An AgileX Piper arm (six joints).
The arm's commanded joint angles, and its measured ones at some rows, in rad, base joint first. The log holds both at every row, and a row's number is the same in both.
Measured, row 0:
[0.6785, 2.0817, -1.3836, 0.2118, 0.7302, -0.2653]
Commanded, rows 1 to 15:
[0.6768, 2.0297, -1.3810, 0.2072, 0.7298, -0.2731]
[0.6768, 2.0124, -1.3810, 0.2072, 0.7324, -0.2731]
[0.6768, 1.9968, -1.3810, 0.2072, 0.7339, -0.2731]
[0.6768, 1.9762, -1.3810, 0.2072, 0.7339, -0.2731]
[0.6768, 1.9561, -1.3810, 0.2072, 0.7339, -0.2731]
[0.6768, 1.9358, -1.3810, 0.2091, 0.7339, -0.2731]
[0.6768, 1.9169, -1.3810, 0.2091, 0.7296, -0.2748]
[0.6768, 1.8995, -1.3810, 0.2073, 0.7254, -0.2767]
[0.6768, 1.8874, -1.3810, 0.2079, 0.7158, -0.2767]
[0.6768, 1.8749, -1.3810, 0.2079, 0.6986, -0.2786]
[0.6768, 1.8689, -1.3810, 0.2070, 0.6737, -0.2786]
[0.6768, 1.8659, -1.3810, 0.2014, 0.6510, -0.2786]
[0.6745, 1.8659, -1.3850, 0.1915, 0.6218, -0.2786]
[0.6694, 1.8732, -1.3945, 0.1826, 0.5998, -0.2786]
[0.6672, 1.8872, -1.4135, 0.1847, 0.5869, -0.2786]
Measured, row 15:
[0.6785, 1.8765, -1.3821, 0.2050, 0.6636, -0.2694]
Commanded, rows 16 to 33:
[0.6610, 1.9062, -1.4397, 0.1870, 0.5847, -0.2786]
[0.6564, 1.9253, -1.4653, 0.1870, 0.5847, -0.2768]
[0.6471, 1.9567, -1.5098, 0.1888, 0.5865, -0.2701]
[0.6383, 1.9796, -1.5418, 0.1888, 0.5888, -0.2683]
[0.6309, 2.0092, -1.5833, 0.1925, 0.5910, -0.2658]
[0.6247, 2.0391, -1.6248, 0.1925, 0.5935, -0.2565]
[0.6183, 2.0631, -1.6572, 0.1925, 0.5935, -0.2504]
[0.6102, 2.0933, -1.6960, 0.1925, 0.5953, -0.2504]
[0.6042, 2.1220, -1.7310, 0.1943, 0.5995, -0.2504]
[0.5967, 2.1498, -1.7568, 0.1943, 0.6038, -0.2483]
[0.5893, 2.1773, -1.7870, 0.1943, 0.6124, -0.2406]
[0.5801, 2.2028, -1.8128, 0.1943, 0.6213, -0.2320]
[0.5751, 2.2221, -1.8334, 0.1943, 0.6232, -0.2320]
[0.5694, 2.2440, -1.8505, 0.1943, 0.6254, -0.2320]
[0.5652, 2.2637, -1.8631, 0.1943, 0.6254, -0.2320]
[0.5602, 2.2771, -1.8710, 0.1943, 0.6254, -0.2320]
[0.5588, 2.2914, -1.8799, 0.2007, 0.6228, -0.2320]
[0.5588, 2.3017, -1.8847, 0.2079, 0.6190, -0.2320]
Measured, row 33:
[0.5727, 2.2565, -1.8497, 0.1981, 0.6170, -0.2369]
